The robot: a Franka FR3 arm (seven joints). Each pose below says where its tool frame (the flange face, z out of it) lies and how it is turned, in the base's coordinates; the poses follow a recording.
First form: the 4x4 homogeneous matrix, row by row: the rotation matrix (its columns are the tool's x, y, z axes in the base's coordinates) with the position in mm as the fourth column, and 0 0 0 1 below. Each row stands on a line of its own.
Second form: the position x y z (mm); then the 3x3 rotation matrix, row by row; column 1 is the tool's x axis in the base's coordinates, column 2 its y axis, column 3 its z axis. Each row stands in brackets. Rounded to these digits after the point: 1 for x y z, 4 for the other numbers.
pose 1, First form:
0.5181 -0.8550 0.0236 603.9
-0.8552 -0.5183 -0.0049 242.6
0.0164 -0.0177 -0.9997 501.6
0 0 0 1
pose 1, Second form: [603.9 242.6 501.6], [[0.5181 -0.8550 0.0236], [-0.8552 -0.5183 -0.0049], [0.0164 -0.0177 -0.9997]]
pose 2, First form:
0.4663 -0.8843 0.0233 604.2
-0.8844 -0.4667 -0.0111 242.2
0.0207 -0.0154 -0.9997 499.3
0 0 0 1
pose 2, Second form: [604.2 242.2 499.3], [[0.4663 -0.8843 0.0233], [-0.8844 -0.4667 -0.0111], [0.0207 -0.0154 -0.9997]]
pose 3, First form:
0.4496 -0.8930 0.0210 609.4
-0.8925 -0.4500 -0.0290 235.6
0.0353 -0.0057 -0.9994 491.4
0 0 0 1
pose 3, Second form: [609.4 235.6 491.4], [[0.4496 -0.8930 0.0210], [-0.8925 -0.4500 -0.0290], [0.0353 -0.0057 -0.9994]]
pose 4, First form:
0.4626 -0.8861 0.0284 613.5
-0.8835 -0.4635 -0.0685 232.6
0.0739 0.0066 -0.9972 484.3
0 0 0 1
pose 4, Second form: [613.5 232.6 484.3], [[0.4626 -0.8861 0.0284], [-0.8835 -0.4635 -0.0685], [0.0739 0.0066 -0.9972]]
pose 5, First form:
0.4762 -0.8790 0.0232 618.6
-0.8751 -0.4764 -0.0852 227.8
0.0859 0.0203 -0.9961 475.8
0 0 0 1
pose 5, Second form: [618.6 227.8 475.8], [[0.4762 -0.8790 0.0232], [-0.8751 -0.4764 -0.0852], [0.0859 0.0203 -0.9961]]
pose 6, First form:
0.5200 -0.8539 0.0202 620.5
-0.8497 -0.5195 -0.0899 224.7
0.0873 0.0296 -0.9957 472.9
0 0 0 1
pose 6, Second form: [620.5 224.7 472.9], [[0.5200 -0.8539 0.0202], [-0.8497 -0.5195 -0.0899], [0.0873 0.0296 -0.9957]]
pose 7, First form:
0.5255 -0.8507 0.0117 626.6
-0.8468 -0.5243 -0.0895 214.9
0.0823 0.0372 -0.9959 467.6
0 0 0 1
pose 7, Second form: [626.6 214.9 467.6], [[0.5255 -0.8507 0.0117], [-0.8468 -0.5243 -0.0895], [0.0823 0.0372 -0.9959]]
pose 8, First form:
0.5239 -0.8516 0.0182 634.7
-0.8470 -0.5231 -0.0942 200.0
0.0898 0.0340 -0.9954 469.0
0 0 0 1
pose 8, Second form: [634.7 200.0 469.0], [[0.5239 -0.8516 0.0182], [-0.8470 -0.5231 -0.0942], [0.0898 0.0340 -0.9954]]
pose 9, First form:
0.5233 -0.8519 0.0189 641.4
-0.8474 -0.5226 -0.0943 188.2
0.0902 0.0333 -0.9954 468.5
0 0 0 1
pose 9, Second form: [641.4 188.2 468.5], [[0.5233 -0.8519 0.0189], [-0.8474 -0.5226 -0.0943], [0.0902 0.0333 -0.9954]]
